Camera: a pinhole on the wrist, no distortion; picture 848 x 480 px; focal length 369.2 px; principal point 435.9 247.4 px. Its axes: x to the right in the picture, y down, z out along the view. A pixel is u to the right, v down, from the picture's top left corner.
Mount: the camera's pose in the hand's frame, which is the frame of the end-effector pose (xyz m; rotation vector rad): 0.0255 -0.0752 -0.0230 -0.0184 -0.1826 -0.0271
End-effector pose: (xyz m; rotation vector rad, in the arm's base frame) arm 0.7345 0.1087 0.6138 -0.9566 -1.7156 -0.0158
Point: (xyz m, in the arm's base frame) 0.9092 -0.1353 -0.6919
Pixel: outside the picture
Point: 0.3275 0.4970 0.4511
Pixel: 561.0 350.5
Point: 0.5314 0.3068 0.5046
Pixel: 514.1 401.0
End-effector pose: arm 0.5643 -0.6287 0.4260 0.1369 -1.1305 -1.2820
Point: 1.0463 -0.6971 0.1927
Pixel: behind the camera
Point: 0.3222 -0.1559 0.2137
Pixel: 46.6 176.3
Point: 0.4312 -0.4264 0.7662
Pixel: outside the picture
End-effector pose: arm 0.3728 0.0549 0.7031 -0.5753 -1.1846 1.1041
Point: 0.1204 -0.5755 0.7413
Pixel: 56.2 141.6
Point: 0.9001 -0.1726 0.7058
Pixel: behind the camera
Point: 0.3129 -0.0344 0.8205
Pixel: 362.5 140.8
